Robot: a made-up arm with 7 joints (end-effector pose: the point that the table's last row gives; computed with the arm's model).
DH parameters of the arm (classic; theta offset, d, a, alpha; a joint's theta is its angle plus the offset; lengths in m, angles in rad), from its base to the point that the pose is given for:
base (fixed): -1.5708 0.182 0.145 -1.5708
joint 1: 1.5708 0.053 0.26 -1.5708
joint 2: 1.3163 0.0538 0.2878 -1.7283
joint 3: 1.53 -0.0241 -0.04 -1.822
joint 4: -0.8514 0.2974 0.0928 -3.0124
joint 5: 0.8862 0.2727 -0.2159 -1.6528
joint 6: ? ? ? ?
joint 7: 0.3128 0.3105 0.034 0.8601
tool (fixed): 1.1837 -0.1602 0 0
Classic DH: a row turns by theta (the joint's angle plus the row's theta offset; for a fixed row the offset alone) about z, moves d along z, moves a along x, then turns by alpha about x.
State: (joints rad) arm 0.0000 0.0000 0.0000 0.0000 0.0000 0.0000 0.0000
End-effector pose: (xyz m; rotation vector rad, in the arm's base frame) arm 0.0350 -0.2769 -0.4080 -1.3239 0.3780 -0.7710
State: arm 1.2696 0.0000 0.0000 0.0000 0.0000 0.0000 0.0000
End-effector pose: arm 0.0350 0.3793 -0.1190 -0.1266 0.7037 -0.3665
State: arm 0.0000 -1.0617 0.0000 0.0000 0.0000 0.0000 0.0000
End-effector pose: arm 0.3323 -0.2769 -0.2546 -0.7546 -0.4692 -1.3408
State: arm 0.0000 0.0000 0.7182 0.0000 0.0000 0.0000 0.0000
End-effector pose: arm 0.1313 -0.0984 -0.3536 -1.4447 -0.2419 -0.2982
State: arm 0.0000 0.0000 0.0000 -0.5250 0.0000 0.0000 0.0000
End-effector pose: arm 0.0350 -0.3669 -0.2608 -1.8123 0.1775 -0.9063
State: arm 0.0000 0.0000 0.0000 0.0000 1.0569 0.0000 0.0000
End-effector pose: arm 0.0215 -0.4558 -0.1270 -2.2389 -0.0684 -1.1793
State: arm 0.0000 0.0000 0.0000 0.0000 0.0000 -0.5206 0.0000
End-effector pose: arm 0.0365 -0.2769 -0.2978 -1.0726 -0.0377 -1.0774
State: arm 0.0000 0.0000 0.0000 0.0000 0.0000 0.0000 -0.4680
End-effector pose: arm 0.0350 -0.2656 -0.3506 -1.7596 0.2014 -0.8926
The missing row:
joint 6: 0.1 -0.009 -0.053 -1.5708
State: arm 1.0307 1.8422 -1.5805 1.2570 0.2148 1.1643 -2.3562
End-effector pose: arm -0.2795 0.0823 0.0282 -1.4088 0.5931 1.8443
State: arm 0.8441 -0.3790 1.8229 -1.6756 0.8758 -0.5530 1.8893
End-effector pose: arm -0.3812 0.3261 0.2994 -1.4071 -1.9472 -0.5795
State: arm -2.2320 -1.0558 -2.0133 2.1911 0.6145 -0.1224 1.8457
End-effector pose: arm 0.3238 -0.2529 0.6553 0.9951 -0.3306 1.0562
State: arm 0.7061 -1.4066 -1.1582 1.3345 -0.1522 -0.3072 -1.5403
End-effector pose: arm 0.2753 0.0675 -0.1759 0.9179 1.0973 -1.3169
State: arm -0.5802 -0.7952 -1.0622 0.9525 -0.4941 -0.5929 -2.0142
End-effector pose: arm 0.0474 -0.4723 -0.1798 -0.8571 0.8250 -2.2137
